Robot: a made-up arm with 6 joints. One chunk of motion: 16 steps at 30 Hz.
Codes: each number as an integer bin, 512 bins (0 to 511) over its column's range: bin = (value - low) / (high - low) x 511, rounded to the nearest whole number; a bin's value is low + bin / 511 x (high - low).
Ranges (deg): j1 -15..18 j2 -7..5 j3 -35..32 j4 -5..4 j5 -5..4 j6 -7..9
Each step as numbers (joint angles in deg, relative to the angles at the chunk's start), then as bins.
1 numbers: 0.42 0.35 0.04 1.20 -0.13 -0.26
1 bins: 239 313 267 352 277 215
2 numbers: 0.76 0.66 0.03 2.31 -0.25 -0.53
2 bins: 244 326 267 415 270 207
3 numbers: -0.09 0.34 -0.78 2.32 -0.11 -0.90
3 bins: 231 313 261 416 278 195
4 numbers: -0.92 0.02 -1.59 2.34 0.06 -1.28
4 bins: 218 299 255 417 287 183
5 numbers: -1.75 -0.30 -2.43 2.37 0.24 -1.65
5 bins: 205 285 248 418 298 171
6 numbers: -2.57 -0.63 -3.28 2.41 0.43 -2.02
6 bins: 192 271 242 421 308 159
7 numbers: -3.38 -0.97 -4.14 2.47 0.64 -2.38
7 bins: 180 257 235 424 320 148
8 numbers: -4.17 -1.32 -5.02 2.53 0.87 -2.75
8 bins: 168 242 229 428 333 136
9 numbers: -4.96 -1.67 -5.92 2.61 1.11 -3.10
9 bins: 155 227 222 432 347 125
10 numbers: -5.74 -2.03 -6.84 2.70 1.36 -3.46
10 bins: 143 212 215 437 361 113
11 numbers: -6.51 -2.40 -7.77 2.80 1.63 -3.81
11 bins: 131 196 208 443 376 102
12 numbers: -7.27 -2.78 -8.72 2.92 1.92 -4.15
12 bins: 120 180 200 450 393 91
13 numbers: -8.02 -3.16 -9.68 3.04 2.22 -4.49
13 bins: 108 164 193 456 410 80
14 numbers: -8.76 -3.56 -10.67 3.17 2.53 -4.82
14 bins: 97 146 186 464 428 70
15 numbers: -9.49 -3.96 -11.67 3.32 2.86 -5.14
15 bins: 85 129 178 472 446 59
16 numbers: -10.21 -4.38 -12.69 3.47 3.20 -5.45
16 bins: 74 112 170 481 466 50
